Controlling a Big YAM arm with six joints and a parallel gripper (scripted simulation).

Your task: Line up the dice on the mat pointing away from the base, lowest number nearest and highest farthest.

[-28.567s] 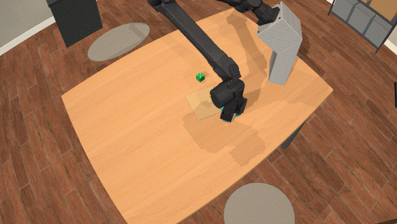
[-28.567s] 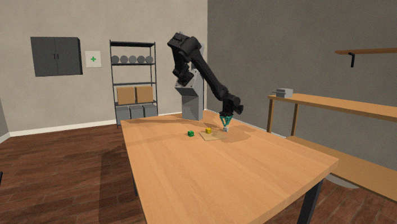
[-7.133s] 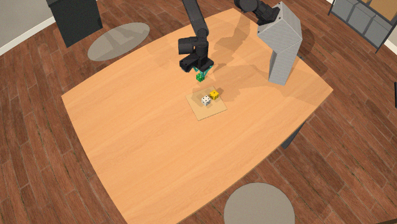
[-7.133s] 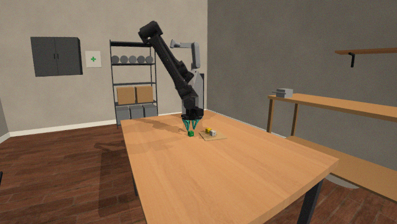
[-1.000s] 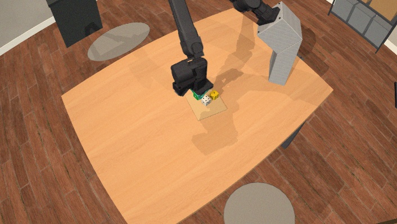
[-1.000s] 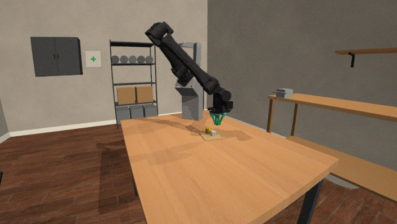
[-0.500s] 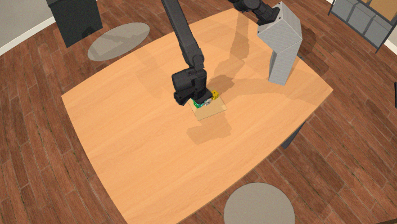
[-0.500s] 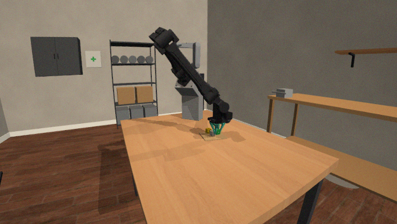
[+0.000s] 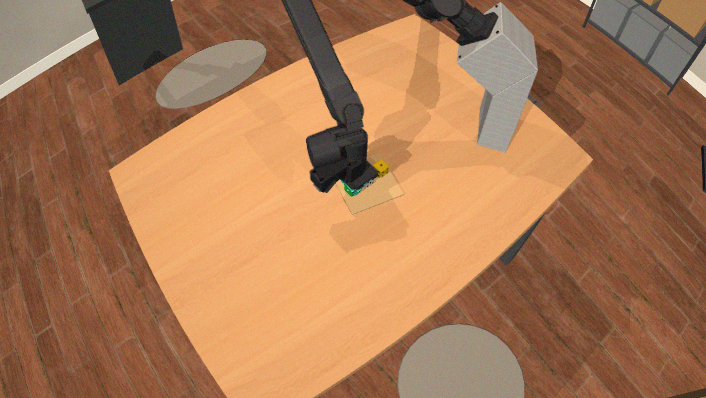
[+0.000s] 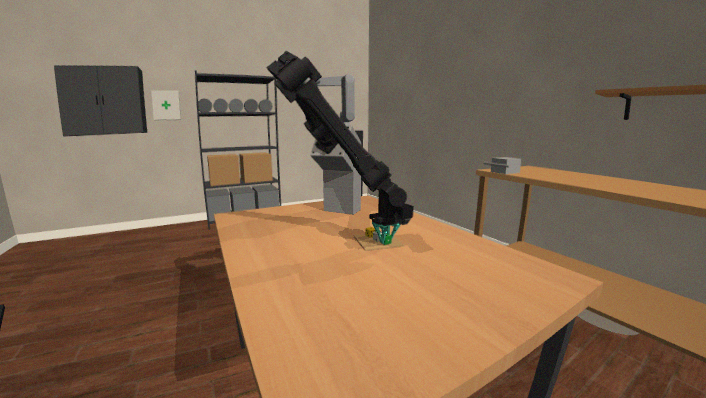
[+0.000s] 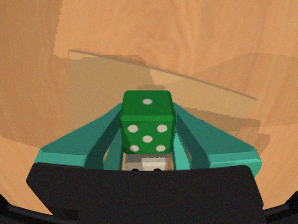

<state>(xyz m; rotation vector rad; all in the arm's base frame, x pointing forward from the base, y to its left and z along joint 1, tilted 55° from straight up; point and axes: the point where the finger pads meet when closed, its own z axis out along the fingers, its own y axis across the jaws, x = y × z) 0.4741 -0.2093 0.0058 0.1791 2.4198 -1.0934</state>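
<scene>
Now: the green die right at my hand. From my hand the other things lie so: yellow die: 9 cm behind, 3 cm to the left; tan mat: 4 cm behind, 2 cm to the left, 2 cm below; white die: 4 cm behind, 2 cm to the left.
</scene>
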